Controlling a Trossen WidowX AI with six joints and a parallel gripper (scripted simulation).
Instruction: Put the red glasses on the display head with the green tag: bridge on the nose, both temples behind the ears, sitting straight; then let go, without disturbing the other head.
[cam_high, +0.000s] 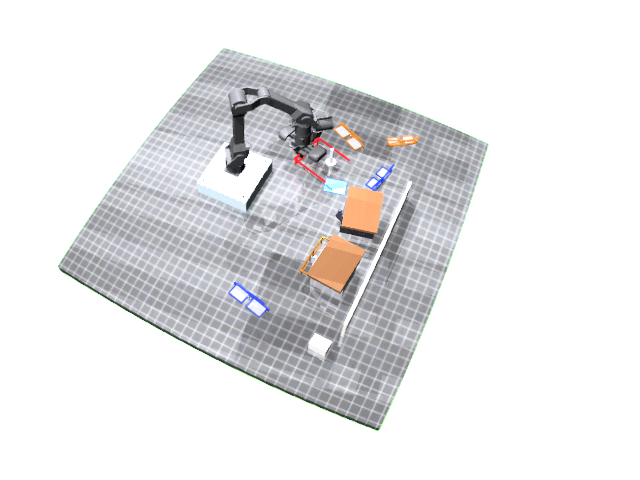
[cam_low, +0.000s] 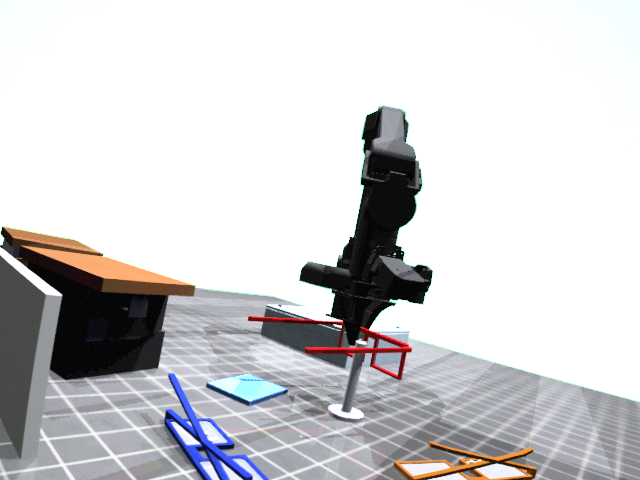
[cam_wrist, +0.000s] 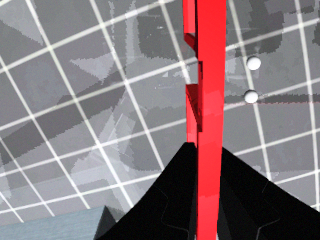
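Right now my gripper tip is 90 mm short of the white post, 80 mm to the right of it and 40 mm above it. Also, from my gripper tip: long white wall: 430 mm ahead, 220 mm to the right, 10 mm below; then light blue plate: 160 mm ahead, 20 mm to the right, 60 mm below; then white cube: 400 mm ahead, 590 mm to the right, 30 mm below.
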